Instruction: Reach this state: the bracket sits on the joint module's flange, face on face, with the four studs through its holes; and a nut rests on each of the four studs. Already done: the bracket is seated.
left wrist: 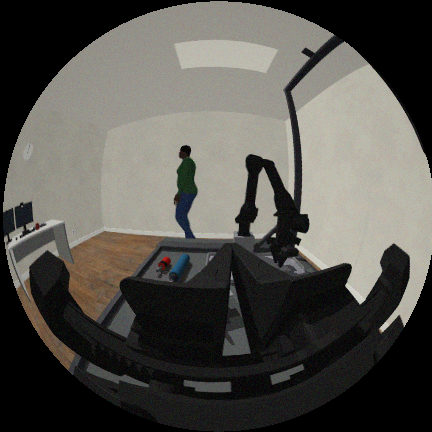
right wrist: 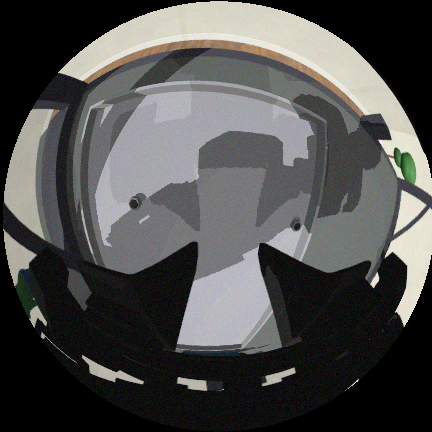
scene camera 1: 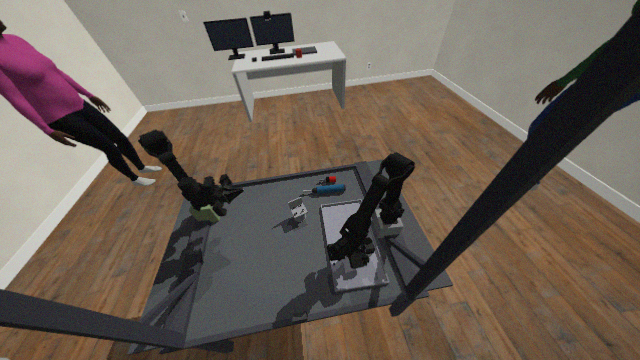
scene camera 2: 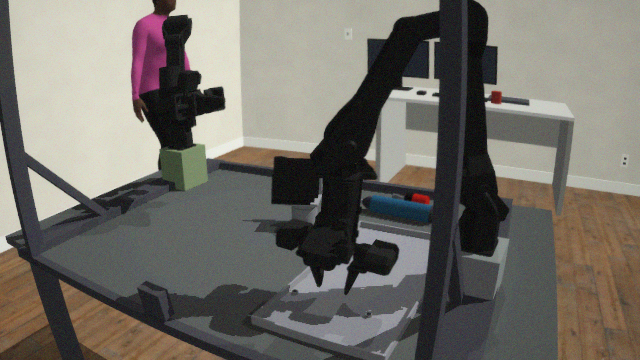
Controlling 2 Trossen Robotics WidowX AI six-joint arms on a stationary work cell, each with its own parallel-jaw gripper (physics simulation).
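Seen in the pictures: left gripper, fingertip midpoint: [left wrist: 229, 248] [scene camera 1: 243, 189] [scene camera 2: 224, 100]; right gripper, fingertip midpoint: [left wrist: 277, 264] [right wrist: 228, 248] [scene camera 2: 332, 289]; left arm's base, link origin: [scene camera 2: 182, 146]; right arm's base, link origin: [left wrist: 243, 233] [scene camera 1: 388, 217] [scene camera 2: 477, 245].
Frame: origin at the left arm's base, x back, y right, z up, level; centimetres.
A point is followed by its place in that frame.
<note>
The bracket [scene camera 1: 297, 206] @[x -46.8, y 6.1, z -4.8 cm] sits on the joint module [scene camera 1: 300, 219] @[x -47.6, y 11.0, z -9.4 cm] [scene camera 2: 304, 212] @[x -48.7, y 10.6, z -7.1 cm] mid-table; in scene camera 2 my right arm hides most of it. The studs are too small to tell which carry nuts. Two dark nuts [right wrist: 134, 203] @[x -75.0, y 35.0, z -10.5 cm] [right wrist: 296, 225] @[x -61.4, y 34.5, z -10.5 cm] [scene camera 2: 295, 292] @[x -61.6, y 34.8, z -10.5 cm] [scene camera 2: 369, 314] @[x -75.4, y 35.0, z -10.5 cm] lie apart in the white tray [scene camera 1: 361, 287] @[x -70.6, y 45.1, z -9.9 cm] [scene camera 2: 300, 333] @[x -68.9, y 44.9, z -10.0 cm], toward its near end in scene camera 2. My right gripper [scene camera 2: 333, 289] @[x -67.6, y 32.7, z -9.3 cm] [right wrist: 228, 248] @[x -67.6, y 32.7, z -9.3 cm] is partly open and empty above the tray, pointing down, with the nuts to either side of its fingers. My left gripper [scene camera 1: 242, 190] @[x -27.1, y 10.1, z 16.4 cm] [left wrist: 229, 248] @[x -27.1, y 10.1, z 16.4 cm] is shut and empty, raised at the table's left.
A blue tool [scene camera 1: 331, 189] @[x -65.5, y -5.1, z -8.1 cm] [scene camera 2: 400, 208] @[x -65.3, y -4.8, z -8.6 cm] [left wrist: 180, 266] @[x -62.0, y -5.5, z -7.7 cm] and a red-handled tool [scene camera 1: 331, 179] @[x -66.6, y -13.0, z -8.5 cm] [scene camera 2: 420, 199] @[x -67.7, y -12.8, z -8.6 cm] [left wrist: 164, 263] @[x -64.1, y -13.0, z -8.7 cm] lie at the back of the table. A green block [scene camera 1: 205, 214] @[x -1.0, y 5.0, z -4.3 cm] [scene camera 2: 184, 167] @[x -5.0, y 4.3, z -4.5 cm] is under my left arm. Dark frame posts [scene camera 2: 452, 150] @[x -89.3, y 50.8, z 21.1 cm] rise at the table's sides.
</note>
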